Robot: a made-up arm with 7 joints. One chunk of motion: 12 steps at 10 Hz.
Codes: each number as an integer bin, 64 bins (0 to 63) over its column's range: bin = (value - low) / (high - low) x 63, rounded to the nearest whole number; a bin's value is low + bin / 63 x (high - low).
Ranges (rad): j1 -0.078..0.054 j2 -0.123..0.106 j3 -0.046..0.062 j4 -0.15..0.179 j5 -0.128..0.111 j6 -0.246..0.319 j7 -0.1..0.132
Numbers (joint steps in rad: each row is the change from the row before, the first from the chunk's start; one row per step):
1: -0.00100 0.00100 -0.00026 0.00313 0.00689 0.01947 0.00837
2: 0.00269 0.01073 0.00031 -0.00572 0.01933 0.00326 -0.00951
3: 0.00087 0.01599 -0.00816 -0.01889 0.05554 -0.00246 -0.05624
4: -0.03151 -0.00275 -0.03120 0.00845 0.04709 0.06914 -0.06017
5: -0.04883 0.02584 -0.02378 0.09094 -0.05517 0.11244 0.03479
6: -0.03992 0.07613 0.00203 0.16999 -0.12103 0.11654 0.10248
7: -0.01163 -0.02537 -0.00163 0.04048 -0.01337 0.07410 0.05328
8: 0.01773 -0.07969 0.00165 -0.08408 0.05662 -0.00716 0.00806
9: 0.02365 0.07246 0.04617 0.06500 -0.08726 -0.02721 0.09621
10: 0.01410 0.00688 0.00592 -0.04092 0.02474 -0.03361 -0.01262
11: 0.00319 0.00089 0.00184 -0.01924 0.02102 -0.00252 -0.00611
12: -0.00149 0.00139 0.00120 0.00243 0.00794 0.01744 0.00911
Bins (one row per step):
1: 37 34 27 29 36 30 29
2: 39 37 27 28 39 28 25
3: 38 38 22 25 48 27 12
4: 22 33 9 30 46 35 11
5: 14 41 13 46 19 40 37
6: 18 55 28 61 2 40 55
7: 32 27 26 36 30 36 42
8: 46 12 28 13 49 27 29
9: 49 54 54 41 11 24 53
10: 44 36 30 21 40 24 24
11: 39 34 28 25 39 27 25
12: 37 34 28 29 36 29 30

